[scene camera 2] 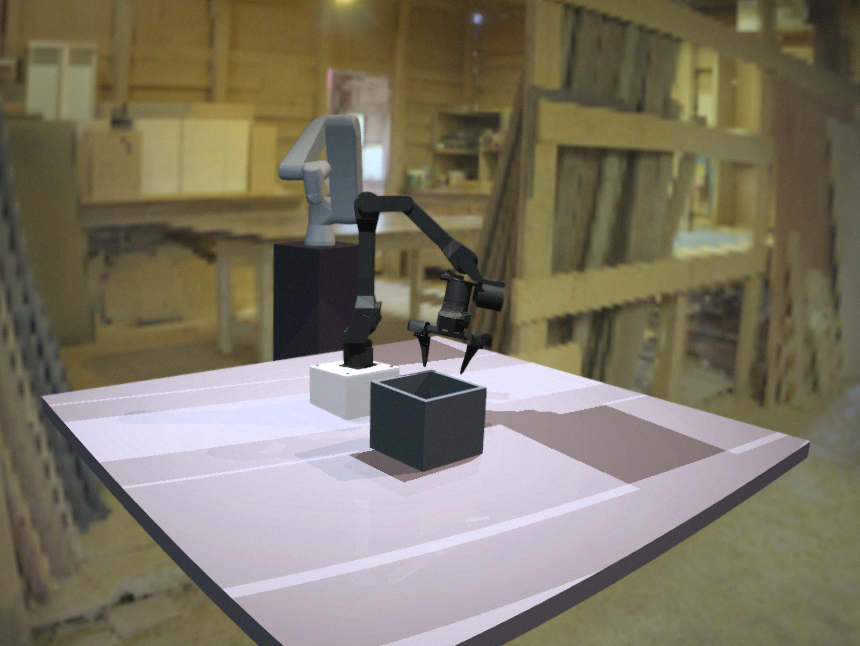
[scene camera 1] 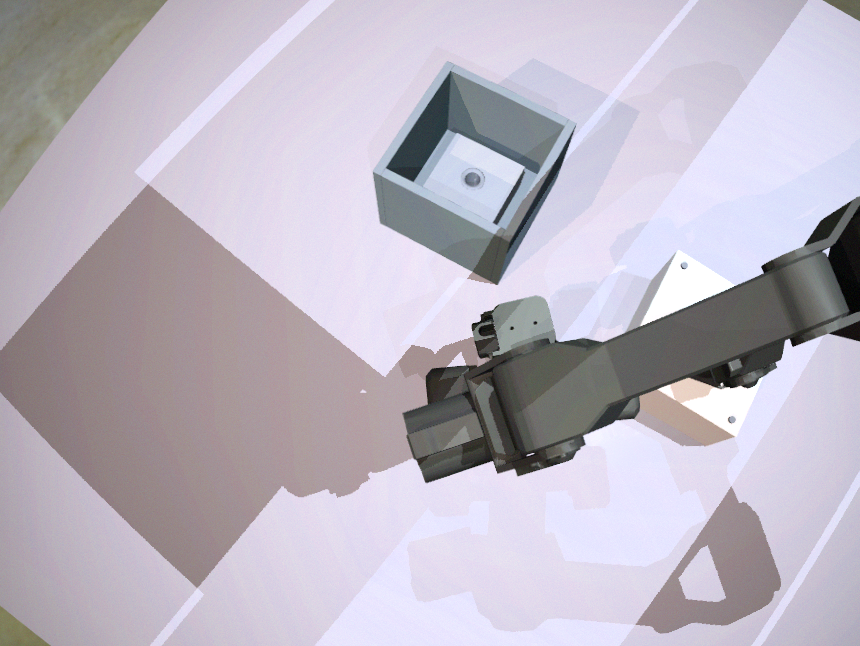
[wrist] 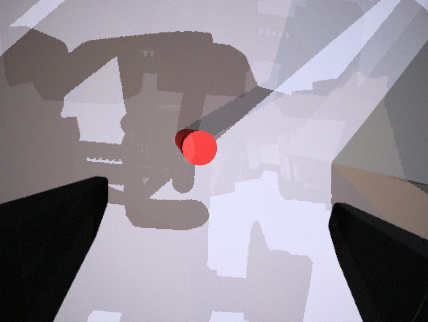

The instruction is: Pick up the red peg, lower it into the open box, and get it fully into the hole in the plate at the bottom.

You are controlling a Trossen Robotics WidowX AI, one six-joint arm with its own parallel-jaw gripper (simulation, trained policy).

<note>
In view: the gripper [scene camera 1: 528, 387], a grey box [scene camera 1: 458, 101], a red peg [wrist: 199, 147] and a pale plate [scene camera 1: 471, 175].
The grey box is seen too in scene camera 2 [scene camera 2: 426, 420]. The gripper shows as well in scene camera 2 [scene camera 2: 442, 370] and in the wrist view [wrist: 222, 203]. The wrist view does not show the grey box: it is out of frame. Scene camera 2 does not show the red peg, which is hidden by the grey box.
</note>
